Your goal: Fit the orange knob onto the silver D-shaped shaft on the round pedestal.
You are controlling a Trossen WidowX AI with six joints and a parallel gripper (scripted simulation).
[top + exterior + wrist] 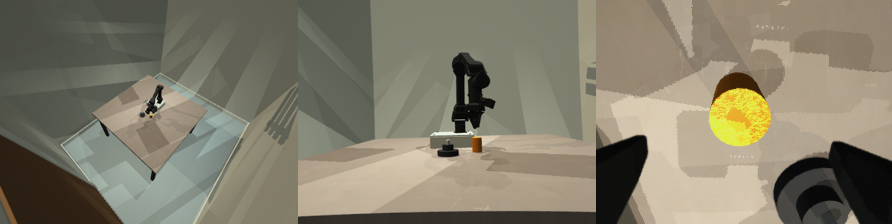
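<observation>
Now: the orange knob 60 mm below my gripper tip. Also, from my gripper tip: round pedestal: 40 mm ahead, 130 mm to the right, 70 mm below.
</observation>
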